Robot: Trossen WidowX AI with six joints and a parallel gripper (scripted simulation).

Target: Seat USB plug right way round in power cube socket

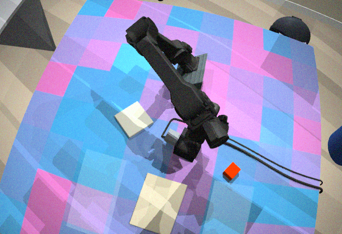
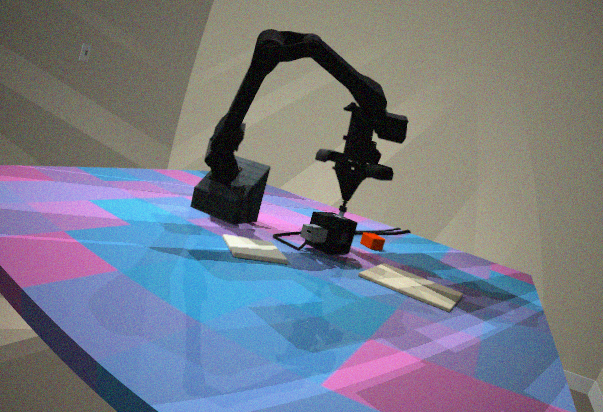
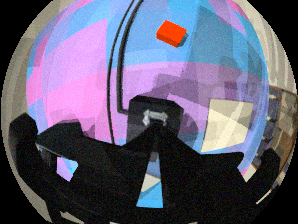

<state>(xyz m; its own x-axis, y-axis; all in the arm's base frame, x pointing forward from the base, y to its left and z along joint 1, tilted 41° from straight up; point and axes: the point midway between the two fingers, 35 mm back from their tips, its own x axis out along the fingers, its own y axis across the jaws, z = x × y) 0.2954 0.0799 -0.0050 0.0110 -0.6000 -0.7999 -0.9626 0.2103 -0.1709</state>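
Right now the usb socket is 5 cm below my gripper tip. Round my gripper tip: cream board: 22 cm ahead, 11 cm below, 8 cm to the right; then usb plug: 2 cm below; then orange block: 15 cm to the left, 10 cm below, 5 cm ahead.
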